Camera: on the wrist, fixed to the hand. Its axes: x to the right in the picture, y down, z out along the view.
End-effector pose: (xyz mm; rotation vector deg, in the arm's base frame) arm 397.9 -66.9 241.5 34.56 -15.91 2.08
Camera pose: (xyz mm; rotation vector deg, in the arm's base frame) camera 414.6 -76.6 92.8 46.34 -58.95 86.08
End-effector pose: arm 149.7 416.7 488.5 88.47 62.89 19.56
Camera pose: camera 11.9 461.3 449.7 147.35 -27.77 42.91
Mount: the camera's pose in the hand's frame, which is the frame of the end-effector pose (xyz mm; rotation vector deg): -23.4 -92.4 -115.8 30.78 -19.81 86.08
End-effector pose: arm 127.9 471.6 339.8 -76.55 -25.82 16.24
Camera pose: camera 156.4 340.6 407.1 -48.57 25.02 100.28
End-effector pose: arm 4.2 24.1 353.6 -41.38 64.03 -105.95
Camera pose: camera -110.1 116.1 384.7 10.38 30.26 -33.78
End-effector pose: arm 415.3 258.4 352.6 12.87 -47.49 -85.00
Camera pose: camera 416.2 228.3 205.7 -14.86 -70.45 7.75
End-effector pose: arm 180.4 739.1 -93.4 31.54 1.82 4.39
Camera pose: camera 157.1 719.1 -240.2 58.22 -41.78 84.02
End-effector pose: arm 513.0 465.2 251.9 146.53 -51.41 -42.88
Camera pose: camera 608.2 564.5 311.6 71.30 -160.46 -23.52
